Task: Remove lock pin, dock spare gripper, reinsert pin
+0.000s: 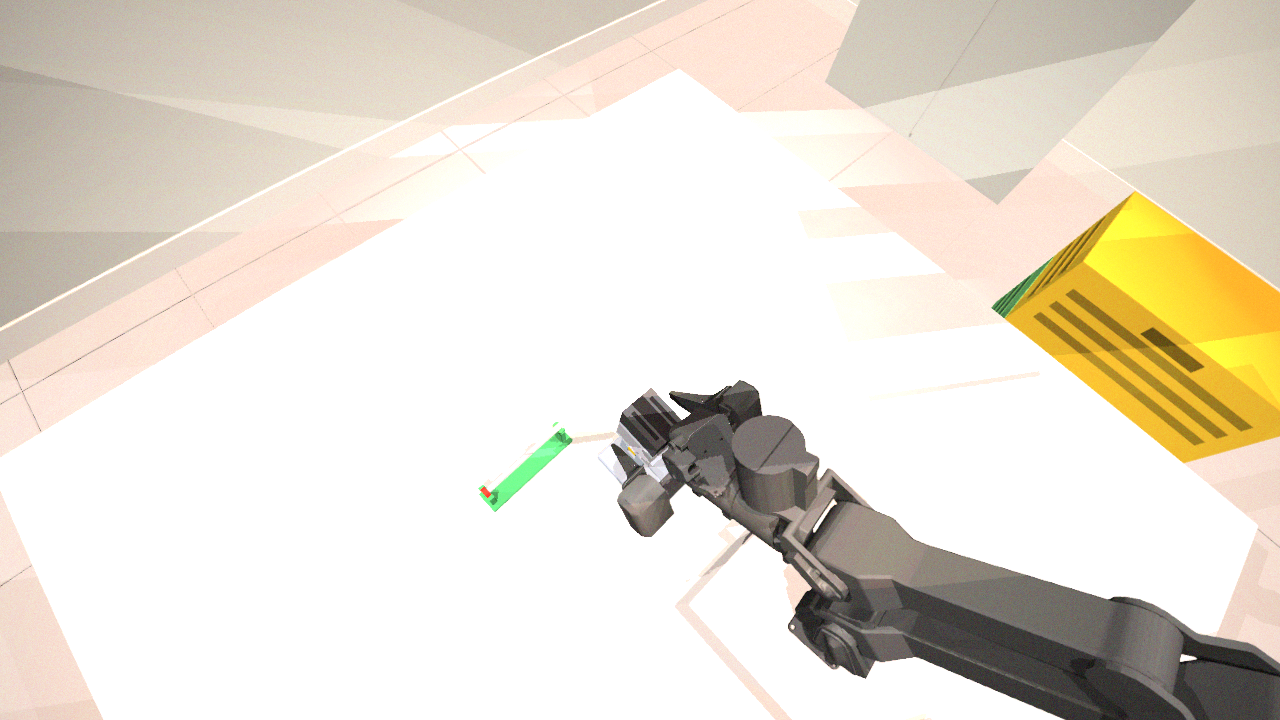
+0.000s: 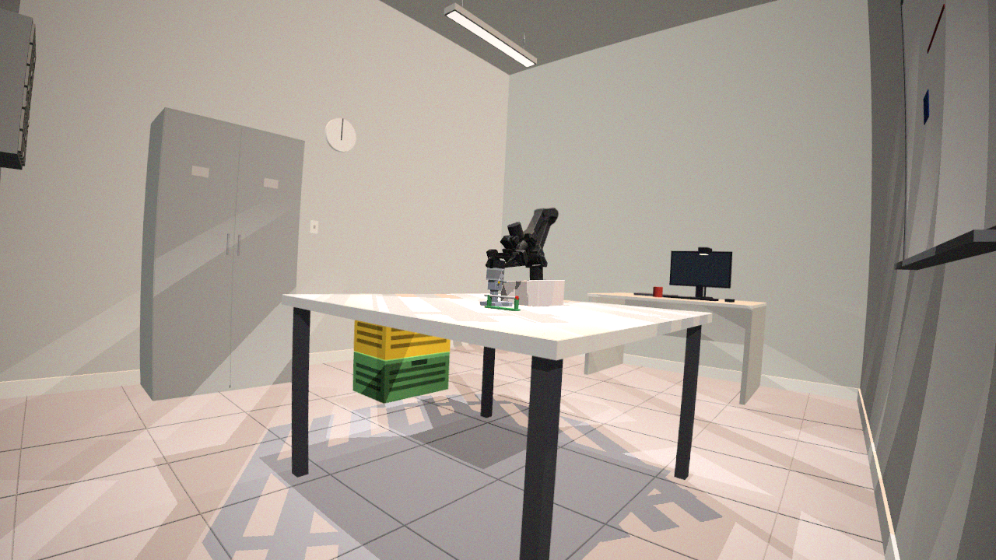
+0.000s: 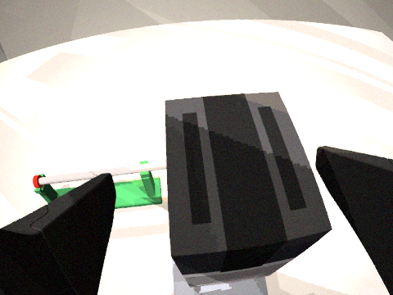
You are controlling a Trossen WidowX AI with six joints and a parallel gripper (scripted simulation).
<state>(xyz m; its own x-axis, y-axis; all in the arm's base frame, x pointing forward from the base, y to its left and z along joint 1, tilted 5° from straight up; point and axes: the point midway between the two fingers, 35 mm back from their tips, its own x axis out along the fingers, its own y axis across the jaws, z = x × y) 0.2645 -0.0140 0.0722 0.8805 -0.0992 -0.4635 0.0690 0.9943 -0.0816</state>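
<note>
Right now my gripper tip is 30 mm above the spare gripper and 10 mm past it. From my gripper tip the other things lie so: pin cradle: 130 mm below, 110 mm to the left, 90 mm ahead; then socket: 100 mm below, 20 mm behind.
</note>
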